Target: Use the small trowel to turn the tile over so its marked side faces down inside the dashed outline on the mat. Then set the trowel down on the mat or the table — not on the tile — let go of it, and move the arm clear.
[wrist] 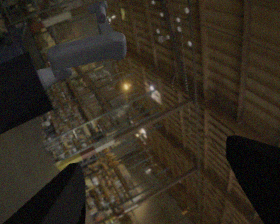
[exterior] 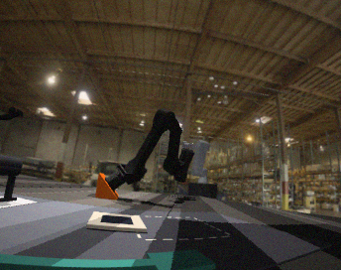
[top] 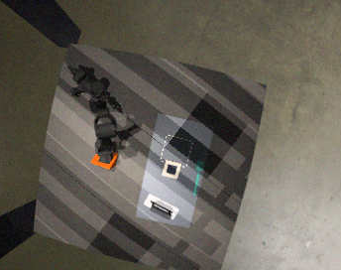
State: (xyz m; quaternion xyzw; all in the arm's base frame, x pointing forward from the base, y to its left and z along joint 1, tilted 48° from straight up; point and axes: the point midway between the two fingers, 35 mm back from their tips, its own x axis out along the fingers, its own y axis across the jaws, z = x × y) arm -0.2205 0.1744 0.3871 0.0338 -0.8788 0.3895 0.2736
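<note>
Now: the teal trowel 78 cm ahead of my gripper tip, 39 cm to the right of it and 20 cm below it. Also, from my gripper tip: cream tile 62 cm ahead, 40 cm to the right, 20 cm below.
</note>
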